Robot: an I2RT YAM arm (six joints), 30 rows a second.
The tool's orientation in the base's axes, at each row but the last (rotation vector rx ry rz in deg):
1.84, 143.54, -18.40
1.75, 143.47, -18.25
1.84, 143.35, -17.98
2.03, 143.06, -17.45
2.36, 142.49, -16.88
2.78, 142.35, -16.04
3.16, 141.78, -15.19
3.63, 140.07, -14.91
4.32, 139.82, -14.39
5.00, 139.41, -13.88
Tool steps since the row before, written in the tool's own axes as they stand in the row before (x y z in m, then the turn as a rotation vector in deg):
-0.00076, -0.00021, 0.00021, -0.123, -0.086, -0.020
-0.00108, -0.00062, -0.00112, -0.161, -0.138, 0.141
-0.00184, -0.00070, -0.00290, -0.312, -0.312, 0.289
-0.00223, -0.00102, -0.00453, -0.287, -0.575, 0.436
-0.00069, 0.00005, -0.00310, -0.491, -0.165, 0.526
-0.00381, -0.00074, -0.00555, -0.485, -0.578, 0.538
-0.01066, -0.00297, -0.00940, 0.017, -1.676, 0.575
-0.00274, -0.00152, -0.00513, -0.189, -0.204, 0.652
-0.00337, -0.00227, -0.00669, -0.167, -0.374, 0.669
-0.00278, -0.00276, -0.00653, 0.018, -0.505, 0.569
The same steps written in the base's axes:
0.00072, -0.00022, 0.00032, 0.081, -0.073, 0.106
0.00018, -0.00028, 0.00164, 0.199, -0.159, 0.012
-0.00023, 0.00008, 0.00350, 0.390, -0.355, 0.021
-0.00091, 0.00013, 0.00507, 0.429, -0.645, -0.054
-0.00126, 0.00076, 0.00281, 0.687, -0.257, -0.085
-0.00030, 0.00058, 0.00674, 0.647, -0.663, -0.020
0.00252, -0.00073, 0.01428, 0.156, -1.758, -0.160
-0.00124, -0.00039, 0.00587, 0.529, -0.328, -0.339
-0.00185, -0.00085, 0.00756, 0.503, -0.498, -0.338
-0.00234, -0.00142, 0.00711, 0.281, -0.607, -0.362

